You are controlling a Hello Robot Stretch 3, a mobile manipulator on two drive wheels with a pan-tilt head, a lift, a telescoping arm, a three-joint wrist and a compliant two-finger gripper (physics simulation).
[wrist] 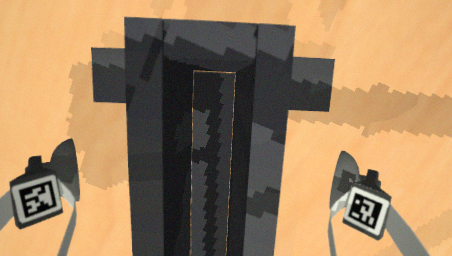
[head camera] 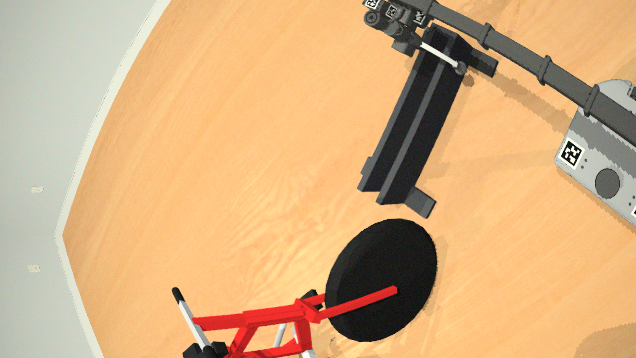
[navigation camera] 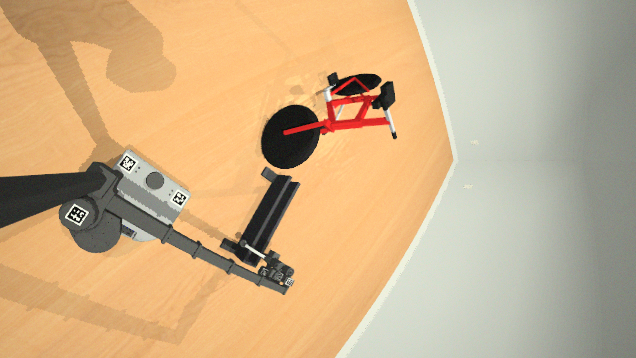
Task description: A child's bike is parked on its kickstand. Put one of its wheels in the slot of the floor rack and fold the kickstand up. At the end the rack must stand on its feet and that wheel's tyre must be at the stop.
dark grey floor rack: wrist 153, 74; head camera; navigation camera
same spot on front wheel: (navigation camera: 281, 151) = (head camera: 399, 253)
same spot on dark grey floor rack: (head camera: 416, 121) = (navigation camera: 269, 215)
